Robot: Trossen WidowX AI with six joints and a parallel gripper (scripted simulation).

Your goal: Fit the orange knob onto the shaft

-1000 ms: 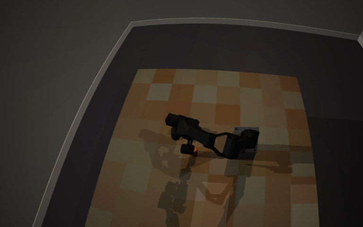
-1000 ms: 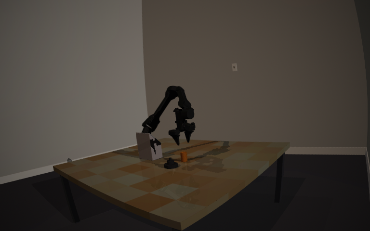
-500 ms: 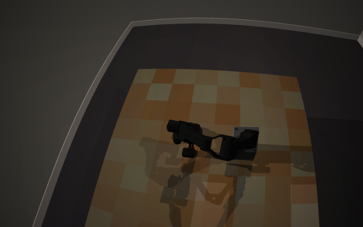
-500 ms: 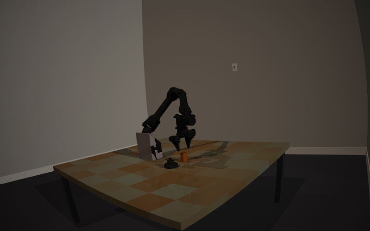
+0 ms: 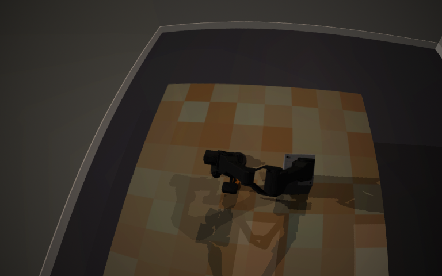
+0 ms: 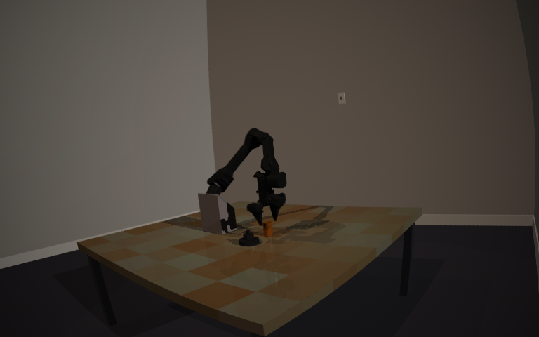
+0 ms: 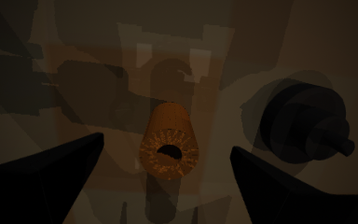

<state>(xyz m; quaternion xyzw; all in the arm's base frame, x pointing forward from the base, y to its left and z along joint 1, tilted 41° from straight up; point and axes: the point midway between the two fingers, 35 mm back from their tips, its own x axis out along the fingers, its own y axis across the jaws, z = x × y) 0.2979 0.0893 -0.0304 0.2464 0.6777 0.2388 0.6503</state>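
Right now the orange knob is 3 cm below my gripper tip. Also, from my gripper tip: shaft pedestal 1 cm ahead, 14 cm to the right, 3 cm below.
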